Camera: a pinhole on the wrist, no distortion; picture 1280 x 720 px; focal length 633.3 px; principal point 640.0 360.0 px. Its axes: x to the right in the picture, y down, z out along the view. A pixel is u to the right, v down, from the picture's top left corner.
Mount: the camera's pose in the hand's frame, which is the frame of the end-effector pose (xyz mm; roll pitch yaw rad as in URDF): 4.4 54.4 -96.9 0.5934 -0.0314 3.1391
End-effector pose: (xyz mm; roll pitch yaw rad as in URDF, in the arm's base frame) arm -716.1 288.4 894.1 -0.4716 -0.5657 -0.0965
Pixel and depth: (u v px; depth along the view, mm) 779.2 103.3 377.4
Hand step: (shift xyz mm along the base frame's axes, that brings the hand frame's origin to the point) 12.2 410.7 -88.3
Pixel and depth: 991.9 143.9 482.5
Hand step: -155.7 528.1 -147.6
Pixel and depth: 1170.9 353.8 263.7
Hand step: -163.6 256.9 -95.1
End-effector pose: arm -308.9 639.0 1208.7 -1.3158 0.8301 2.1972
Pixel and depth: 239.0 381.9 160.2
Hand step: -45.7 -55.7 -166.1
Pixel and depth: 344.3 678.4 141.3
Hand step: -65.5 -36.9 -94.3
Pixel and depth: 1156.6 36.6 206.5
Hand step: 100.1 -283.2 -46.7
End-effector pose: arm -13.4 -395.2 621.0 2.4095 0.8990 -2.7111
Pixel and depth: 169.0 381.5 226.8
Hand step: -216.0 109.8 -109.5
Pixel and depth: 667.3 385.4 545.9
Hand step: -174.1 470.6 -25.5
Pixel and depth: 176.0 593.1 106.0
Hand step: -109.6 23.7 -38.0
